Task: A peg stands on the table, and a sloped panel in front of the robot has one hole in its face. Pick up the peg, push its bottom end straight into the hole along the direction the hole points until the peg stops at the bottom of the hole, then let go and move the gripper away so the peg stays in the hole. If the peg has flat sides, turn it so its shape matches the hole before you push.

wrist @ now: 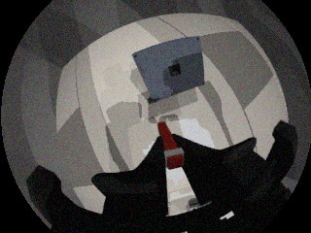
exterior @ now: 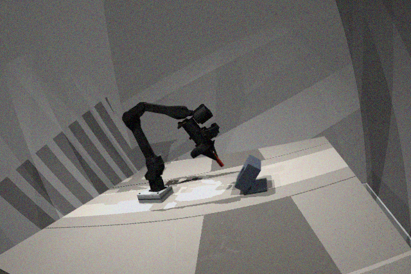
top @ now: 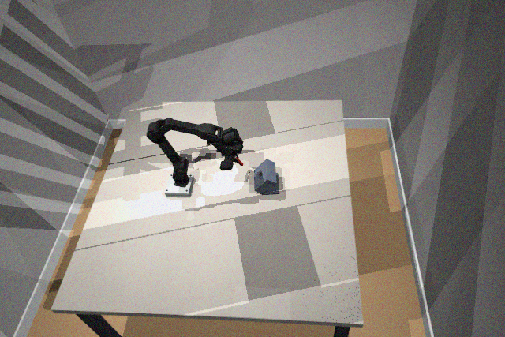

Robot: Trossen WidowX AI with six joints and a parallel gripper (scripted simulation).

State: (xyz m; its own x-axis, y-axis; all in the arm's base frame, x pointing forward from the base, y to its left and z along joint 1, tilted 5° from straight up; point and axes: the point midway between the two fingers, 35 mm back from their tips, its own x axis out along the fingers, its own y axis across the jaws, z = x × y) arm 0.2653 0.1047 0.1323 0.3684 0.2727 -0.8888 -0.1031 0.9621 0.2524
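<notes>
Right now my gripper tip is 140 mm short of the sloped panel, 70 mm above it and 20 mm to the left of it. From my gripper tip the other things lie so: flat base plate: 160 mm ahead, 130 mm below, 10 mm to the right; then red peg: 10 mm behind, 10 mm above.
</notes>
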